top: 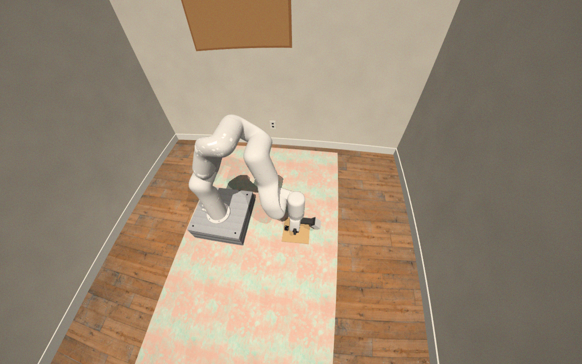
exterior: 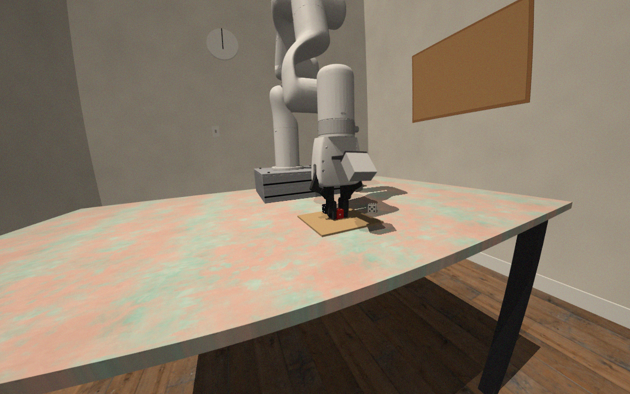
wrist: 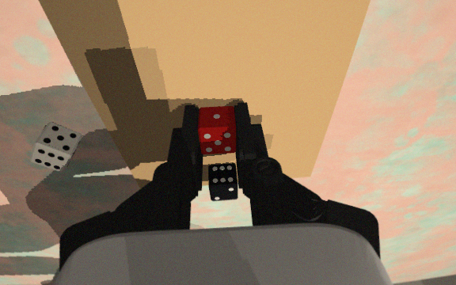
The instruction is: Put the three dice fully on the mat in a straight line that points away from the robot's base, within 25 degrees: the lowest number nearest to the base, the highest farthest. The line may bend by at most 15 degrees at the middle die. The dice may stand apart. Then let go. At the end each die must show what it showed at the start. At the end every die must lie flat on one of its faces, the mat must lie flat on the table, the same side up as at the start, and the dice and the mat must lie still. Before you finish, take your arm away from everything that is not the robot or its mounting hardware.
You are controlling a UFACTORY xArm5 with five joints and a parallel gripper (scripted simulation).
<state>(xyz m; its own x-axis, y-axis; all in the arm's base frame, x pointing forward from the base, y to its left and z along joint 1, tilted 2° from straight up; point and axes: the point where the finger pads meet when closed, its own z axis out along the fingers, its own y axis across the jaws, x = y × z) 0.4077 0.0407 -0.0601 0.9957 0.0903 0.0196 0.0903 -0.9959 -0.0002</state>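
Right now the red die is 1 cm below my hand. From my hand the other things lie so: black die: 5 cm behind, 1 cm to the right, 1 cm below; then white die: 10 cm to the left, 2 cm below, 2 cm behind; then tan mat: 2 cm below.
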